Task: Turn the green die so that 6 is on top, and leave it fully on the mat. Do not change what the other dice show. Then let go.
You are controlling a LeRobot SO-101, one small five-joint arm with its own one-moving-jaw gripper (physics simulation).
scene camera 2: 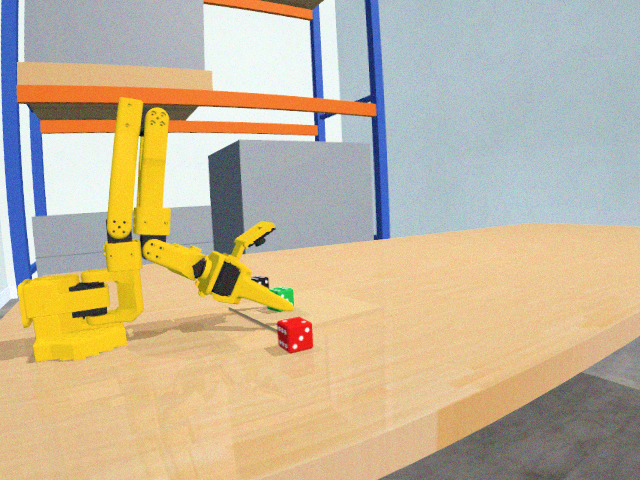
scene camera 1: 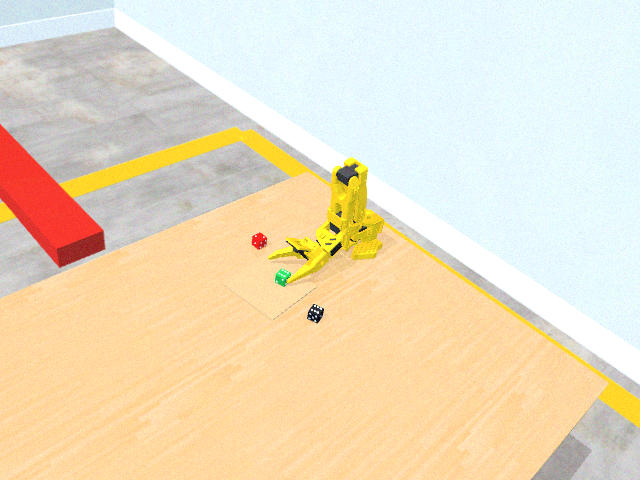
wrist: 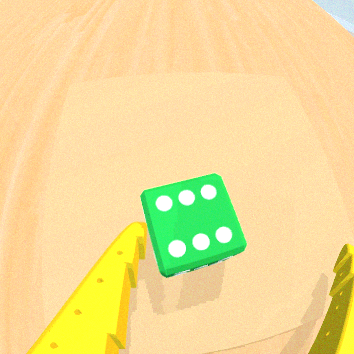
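Seen in the pictures: hand at its tool point: (scene camera 2: 274, 296) (scene camera 1: 288, 280) (wrist: 145, 235); arm's base at its link origin: (scene camera 2: 101, 339) (scene camera 1: 351, 248).
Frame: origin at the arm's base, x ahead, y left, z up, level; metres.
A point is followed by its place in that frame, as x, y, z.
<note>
The green die (scene camera 1: 282, 277) {0.218, 0.001, 0.028} (scene camera 2: 281, 298) (wrist: 194, 225) {0.207, -0.007, 0.029} rests on the thin, wood-coloured mat (scene camera 1: 269, 305) {0.276, 0.030, 0.004} (wrist: 175, 125) {0.261, -0.003, 0.004}, within its edges. Its top face shows six pips, in two rows of three. My gripper (scene camera 1: 279, 269) {0.206, 0.007, 0.017} (scene camera 2: 283, 266) (wrist: 245, 235) is open, with a wide gap between the jaws. In the wrist view the left jaw's tip is right beside the die's left side, touching or nearly so; the right jaw stands well away from the die. The die is not gripped.
The red die (scene camera 1: 258, 240) {0.179, -0.122, 0.024} (scene camera 2: 295, 334) {0.164, -0.143, 0.017} stands on the table off the mat, on the moving-jaw or far side in scene camera 1. The black die (scene camera 1: 315, 313) {0.231, 0.114, 0.024} (scene camera 2: 260, 282) {0.221, 0.093, 0.020} stands off the mat's opposite side. A grey box (scene camera 2: 305, 191) and a shelf rack (scene camera 2: 379, 155) are in the background.
</note>
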